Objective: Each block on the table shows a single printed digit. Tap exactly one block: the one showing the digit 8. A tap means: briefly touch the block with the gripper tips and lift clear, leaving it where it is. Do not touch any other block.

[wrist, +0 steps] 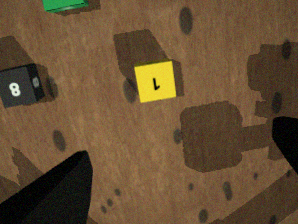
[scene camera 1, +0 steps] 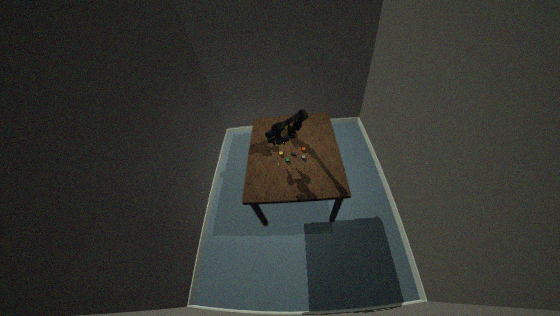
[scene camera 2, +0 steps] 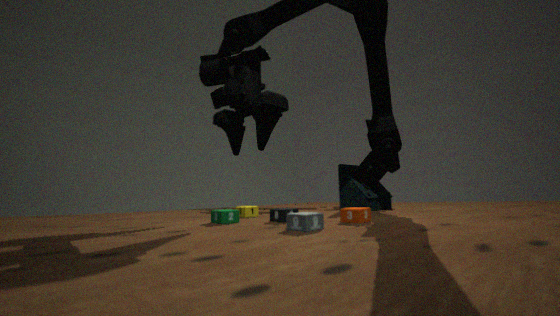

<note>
My gripper [scene camera 2: 247,153] is open, with nothing in its grasp.
My gripper is seen too in the wrist view [wrist: 183,144].
</note>
